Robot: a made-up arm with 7 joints.
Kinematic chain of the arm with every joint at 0, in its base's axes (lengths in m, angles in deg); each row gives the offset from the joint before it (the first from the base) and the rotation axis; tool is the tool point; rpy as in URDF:
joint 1: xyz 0 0 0.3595 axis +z
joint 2: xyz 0 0 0 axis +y
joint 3: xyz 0 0 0.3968 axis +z
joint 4: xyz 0.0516 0 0 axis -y
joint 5: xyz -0.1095 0 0.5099 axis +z
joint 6: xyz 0 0 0 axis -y
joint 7: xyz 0.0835 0 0 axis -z
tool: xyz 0 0 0 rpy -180 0 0
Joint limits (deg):
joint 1: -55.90..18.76
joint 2: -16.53..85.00
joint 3: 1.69..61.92
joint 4: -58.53..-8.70
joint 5: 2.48..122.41
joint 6: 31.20..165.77
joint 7: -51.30..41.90
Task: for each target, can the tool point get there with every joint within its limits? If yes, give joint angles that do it. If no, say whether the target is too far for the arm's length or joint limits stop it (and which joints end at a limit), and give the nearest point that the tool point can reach.
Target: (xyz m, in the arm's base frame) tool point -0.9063 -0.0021 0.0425
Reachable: no: joint limits stop it (at a limit: joint 2, joint 3, joint 4, joint 5, joint 6) | nearest point -0.3242 -0.0008 1.2542 | short by 1.344 m
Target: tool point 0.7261 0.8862 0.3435
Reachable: no: too far | nearest point 0.6495 0.6883 0.3457 | short by 0.212 m
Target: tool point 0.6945 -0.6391 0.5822
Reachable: yes | joints -48.58 52.21 13.40 -46.20 14.54 82.36 3.89
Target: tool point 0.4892 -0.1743 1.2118
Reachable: yes | joints -19.58 25.45 14.37 -14.46 105.21 108.66 7.63
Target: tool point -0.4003 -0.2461 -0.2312
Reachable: no: joint limits stop it (at a limit: joint 1, joint 2, joint 3, joint 4, joint 5, joint 6) | nearest point 0.3857 -0.6668 -0.0464 | short by 0.910 m
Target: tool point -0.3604 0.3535 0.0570
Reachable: no: joint limits stop it (at a limit: joint 1, joint 2, joint 4, joint 5, joint 6) | nearest point 0.5621 0.6419 0.1563 | short by 0.972 m
